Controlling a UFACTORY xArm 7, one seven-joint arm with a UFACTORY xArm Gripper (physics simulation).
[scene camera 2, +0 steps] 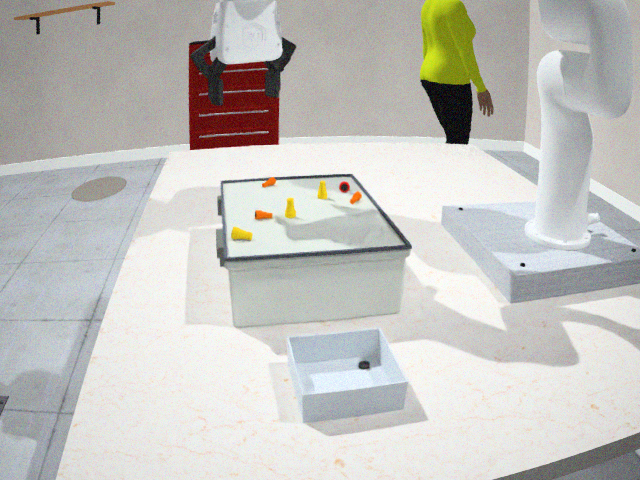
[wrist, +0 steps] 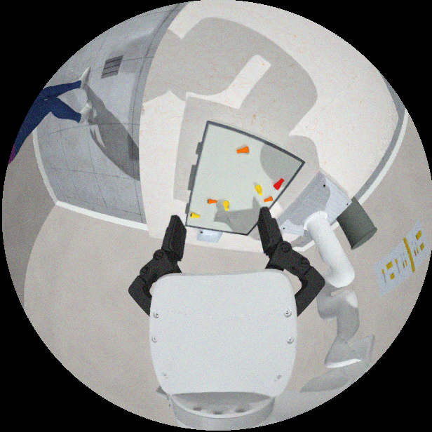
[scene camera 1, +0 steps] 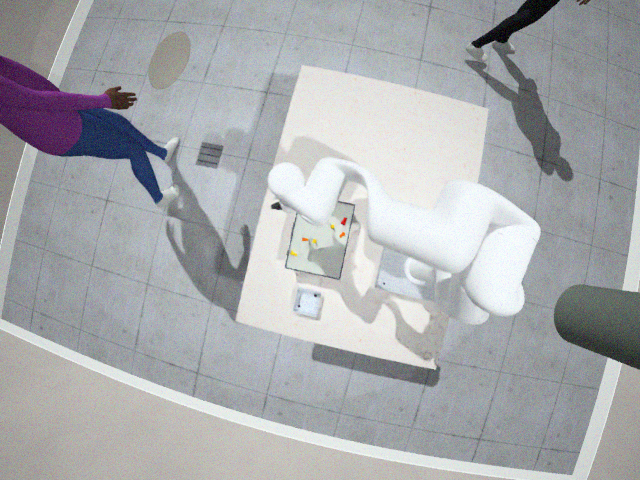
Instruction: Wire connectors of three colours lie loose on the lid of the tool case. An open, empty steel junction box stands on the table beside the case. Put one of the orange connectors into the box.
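Frame: origin at the arm's base, x ahead, y left, z up, level; metres.
Seen in the pictures: gripper, fingertip midpoint: [scene camera 2: 244,100]; arm's base at its link origin: [scene camera 2: 557,235] [scene camera 1: 419,268].
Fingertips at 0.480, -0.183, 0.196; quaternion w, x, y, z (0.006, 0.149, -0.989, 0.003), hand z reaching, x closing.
Observation:
Pixels of each thing's middle, then the offset from my fingertips to it, as dx, dy, dz. "spot": a spot on its surface instead.
- pale case lid at a spot on its surface: [scene camera 1: 323,268] spot: -0.086, +0.212, -0.148
- yellow connector at the middle of its body: [scene camera 2: 290,207] [scene camera 1: 314,240] -0.041, +0.109, -0.136
- red connector at the middle of its body: [scene camera 2: 344,186] [scene camera 1: 344,221] -0.149, +0.022, -0.142
- steel box at the middle of its body: [scene camera 2: 343,373] [scene camera 1: 307,301] -0.028, +0.366, -0.221
Three orange connectors lie on the pale case lid [scene camera 1: 323,268] [wrist: 215,170]: one [scene camera 2: 269,182] [wrist: 243,150] at the far end, hidden by the arm in scene camera 1; one [scene camera 1: 305,239] [scene camera 2: 263,214] [wrist: 212,201] beside a yellow connector [scene camera 1: 314,241] [scene camera 2: 290,208] [wrist: 226,205]; one [scene camera 1: 342,235] [scene camera 2: 355,197] [wrist: 268,199] near the robot-side edge. Two other yellow connectors and a red connector [scene camera 1: 344,221] [scene camera 2: 344,187] [wrist: 279,184] also lie there. The steel box [scene camera 1: 307,314] [scene camera 2: 354,400] [wrist: 210,236] is open and holds no connector. My gripper [scene camera 2: 244,99] [wrist: 219,218] is open and empty, high above the case's far end.
The robot's base plate [scene camera 1: 390,286] [scene camera 2: 511,284] stands on the table to the right of the case in scene camera 2. A red drawer cabinet [scene camera 2: 232,124] stands behind the table. A person in purple [scene camera 1: 41,118] and one in yellow-green [scene camera 2: 447,51] stand off the table.

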